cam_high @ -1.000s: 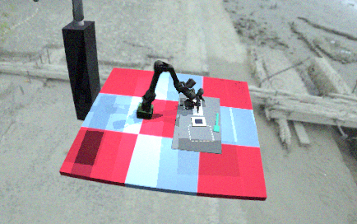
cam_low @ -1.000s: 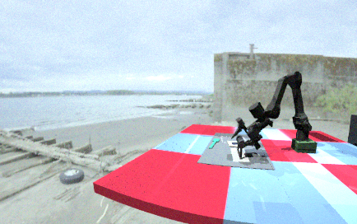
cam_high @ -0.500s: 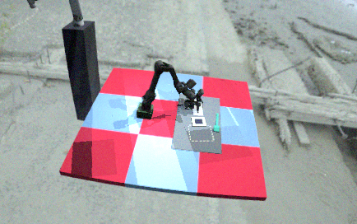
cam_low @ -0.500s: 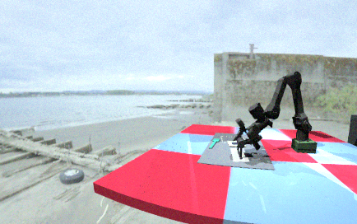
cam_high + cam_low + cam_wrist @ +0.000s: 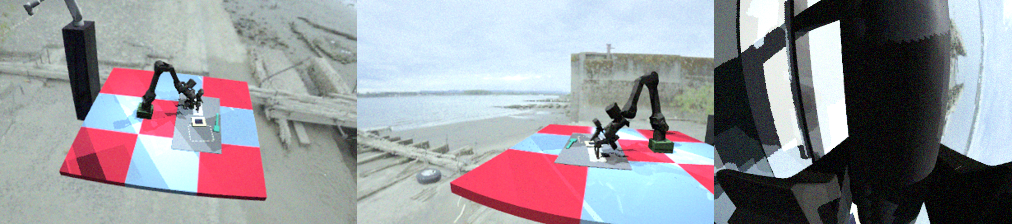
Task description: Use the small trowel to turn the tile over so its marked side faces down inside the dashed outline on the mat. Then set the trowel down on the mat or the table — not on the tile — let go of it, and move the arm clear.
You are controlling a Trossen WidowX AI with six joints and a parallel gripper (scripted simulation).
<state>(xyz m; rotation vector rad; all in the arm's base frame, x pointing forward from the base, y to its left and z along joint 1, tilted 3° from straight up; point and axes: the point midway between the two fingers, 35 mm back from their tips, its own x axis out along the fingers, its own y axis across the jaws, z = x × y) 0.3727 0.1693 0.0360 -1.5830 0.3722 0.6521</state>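
Right now the white tile is 160 mm to the right of my gripper tip and 50 mm below it. From my gripper tip the other things lie so: grey mat: 140 mm to the right, 70 mm below; small teal trowel: 140 mm ahead, 150 mm to the right, 50 mm below.
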